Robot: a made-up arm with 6 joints.
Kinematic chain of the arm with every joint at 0, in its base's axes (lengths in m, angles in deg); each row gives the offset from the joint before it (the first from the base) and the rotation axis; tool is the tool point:
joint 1: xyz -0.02 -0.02 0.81 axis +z
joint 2: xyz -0.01 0 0.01 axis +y
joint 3: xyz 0 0.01 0.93 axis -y
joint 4: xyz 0 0.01 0.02 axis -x
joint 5: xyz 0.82 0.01 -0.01 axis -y
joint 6: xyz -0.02 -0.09 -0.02 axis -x
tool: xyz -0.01 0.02 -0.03
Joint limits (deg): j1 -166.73..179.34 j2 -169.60..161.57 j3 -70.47..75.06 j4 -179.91..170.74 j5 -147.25..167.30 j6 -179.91..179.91
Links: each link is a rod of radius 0.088 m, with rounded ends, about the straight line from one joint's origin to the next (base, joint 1, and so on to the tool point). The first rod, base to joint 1, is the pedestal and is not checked.
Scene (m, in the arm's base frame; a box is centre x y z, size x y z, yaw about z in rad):
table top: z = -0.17
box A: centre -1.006 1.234 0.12 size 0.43 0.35 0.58 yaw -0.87
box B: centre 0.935 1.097 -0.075 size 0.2 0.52 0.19 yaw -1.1
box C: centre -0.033 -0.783 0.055 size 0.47 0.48 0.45 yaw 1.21
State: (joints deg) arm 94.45 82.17 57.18 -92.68 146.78 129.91
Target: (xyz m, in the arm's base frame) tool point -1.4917 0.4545 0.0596
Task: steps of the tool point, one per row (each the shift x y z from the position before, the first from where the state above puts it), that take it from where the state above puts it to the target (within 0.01 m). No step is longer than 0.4 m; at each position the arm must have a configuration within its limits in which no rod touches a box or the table.
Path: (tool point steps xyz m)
1: -0.3003 -0.0706 0.0767
2: -0.2777 -0.1300 0.0755
3: -0.2420 -0.1826 0.0737
4: -0.2426 -0.2031 -0.2199
5: -0.1682 -0.2693 -0.2245
6: -0.0750 -0.3071 -0.2216

